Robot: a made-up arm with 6 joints. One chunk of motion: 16 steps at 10 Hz.
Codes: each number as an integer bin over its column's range. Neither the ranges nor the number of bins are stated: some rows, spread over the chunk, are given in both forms.
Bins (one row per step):
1: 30 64 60 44 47 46
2: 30 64 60 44 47 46
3: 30 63 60 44 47 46
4: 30 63 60 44 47 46
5: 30 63 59 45 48 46
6: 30 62 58 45 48 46
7: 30 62 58 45 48 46
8: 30 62 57 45 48 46
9: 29 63 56 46 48 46
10: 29 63 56 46 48 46
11: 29 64 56 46 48 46
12: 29 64 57 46 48 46
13: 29 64 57 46 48 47
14: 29 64 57 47 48 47
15: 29 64 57 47 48 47
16: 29 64 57 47 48 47
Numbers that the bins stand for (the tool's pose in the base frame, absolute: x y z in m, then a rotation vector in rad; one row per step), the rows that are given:
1: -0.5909 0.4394 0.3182 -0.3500 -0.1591 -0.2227
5: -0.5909 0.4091 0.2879 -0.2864 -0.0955 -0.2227
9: -0.6212 0.4091 0.1970 -0.2227 -0.0955 -0.2227
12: -0.6212 0.4394 0.2273 -0.2227 -0.0955 -0.2227
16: -0.6212 0.4394 0.2273 -0.1591 -0.0955 -0.1591
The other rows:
2: -0.5909 0.4394 0.3182 -0.3500 -0.1591 -0.2227
3: -0.5909 0.4091 0.3182 -0.3500 -0.1591 -0.2227
4: -0.5909 0.4091 0.3182 -0.3500 -0.1591 -0.2227
6: -0.5909 0.3788 0.2576 -0.2864 -0.0955 -0.2227
7: -0.5909 0.3788 0.2576 -0.2864 -0.0955 -0.2227
8: -0.5909 0.3788 0.2273 -0.2864 -0.0955 -0.2227
10: -0.6212 0.4091 0.1970 -0.2227 -0.0955 -0.2227
11: -0.6212 0.4394 0.1970 -0.2227 -0.0955 -0.2227
13: -0.6212 0.4394 0.2273 -0.2227 -0.0955 -0.1591
14: -0.6212 0.4394 0.2273 -0.1591 -0.0955 -0.1591
15: -0.6212 0.4394 0.2273 -0.1591 -0.0955 -0.1591

